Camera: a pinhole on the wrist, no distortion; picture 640 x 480 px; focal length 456.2 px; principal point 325.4 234.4 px. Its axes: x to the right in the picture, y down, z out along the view. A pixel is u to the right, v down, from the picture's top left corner.
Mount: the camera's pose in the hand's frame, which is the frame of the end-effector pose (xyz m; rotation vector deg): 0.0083 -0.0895 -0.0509 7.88 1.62 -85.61
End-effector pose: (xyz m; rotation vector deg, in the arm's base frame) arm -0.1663 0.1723 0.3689 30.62 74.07 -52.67
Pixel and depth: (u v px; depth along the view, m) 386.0 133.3 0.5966
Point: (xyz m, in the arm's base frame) -0.0655 -0.3299 0.6759
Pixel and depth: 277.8 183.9 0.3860
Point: -0.0529 -0.1245 0.5200
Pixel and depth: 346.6 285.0 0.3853
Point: -0.0945 -0.1774 0.4415
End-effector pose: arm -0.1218 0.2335 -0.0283 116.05 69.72 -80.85
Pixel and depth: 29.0 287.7 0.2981
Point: -0.2106 0.0058 -0.1591
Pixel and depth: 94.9 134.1 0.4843
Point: -0.3126 -0.2016 -0.0972
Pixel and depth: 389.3 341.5 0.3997
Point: -0.4555 0.1195 -0.2162
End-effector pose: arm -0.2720 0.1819 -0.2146 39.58 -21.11 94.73
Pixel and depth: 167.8 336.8 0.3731
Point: -0.2006 0.0244 0.0822
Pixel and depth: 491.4 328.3 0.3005
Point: -0.0009 0.1310 -0.0239
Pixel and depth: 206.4 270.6 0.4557
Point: -0.1570 -0.0574 0.1063
